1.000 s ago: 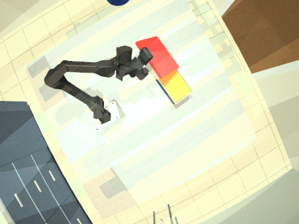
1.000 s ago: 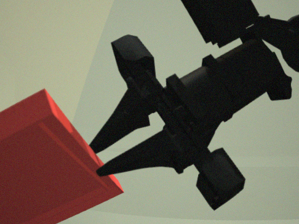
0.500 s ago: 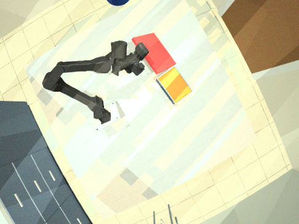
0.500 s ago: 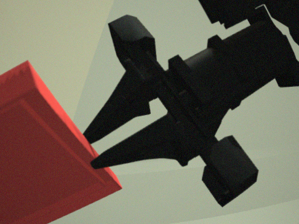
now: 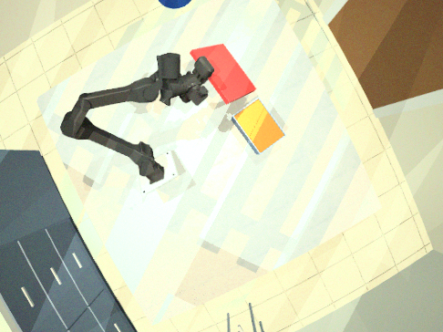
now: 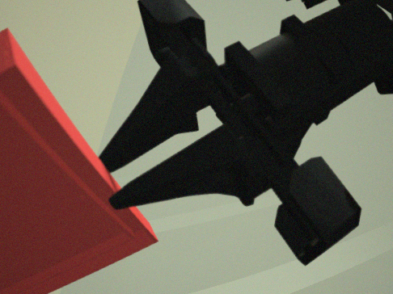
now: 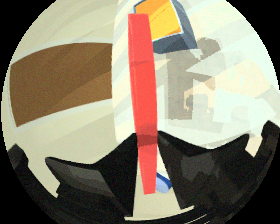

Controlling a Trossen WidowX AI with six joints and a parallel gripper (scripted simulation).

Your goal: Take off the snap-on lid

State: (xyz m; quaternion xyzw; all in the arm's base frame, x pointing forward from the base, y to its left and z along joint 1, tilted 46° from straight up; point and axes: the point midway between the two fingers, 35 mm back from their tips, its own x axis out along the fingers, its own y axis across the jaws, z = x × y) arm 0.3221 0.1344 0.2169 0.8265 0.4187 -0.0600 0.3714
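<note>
The red lid lies 7 cm ahead of my gripper tip, 1 cm to the left of it and 5 cm below it. Also, from my gripper tip: grey-blue box 12 cm ahead, 23 cm to the right, 18 cm below.
</note>
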